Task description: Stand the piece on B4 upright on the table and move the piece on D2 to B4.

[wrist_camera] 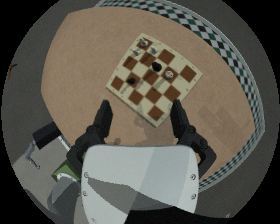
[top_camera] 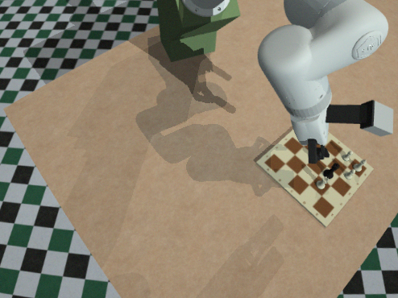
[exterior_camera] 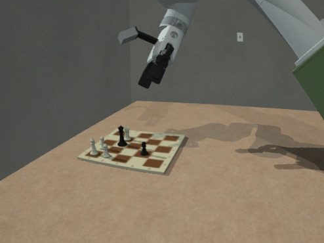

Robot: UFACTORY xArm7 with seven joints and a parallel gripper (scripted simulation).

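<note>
The black pawn lies 8 cm to the left of my hand and 15 cm below it. The rest, counted from my hand: chessboard 4 cm ahead, 4 cm to the left, 16 cm below; white rook-like piece 7 cm ahead, 14 cm below; black piece 7 cm ahead, 4 cm to the left, 13 cm below.
</note>
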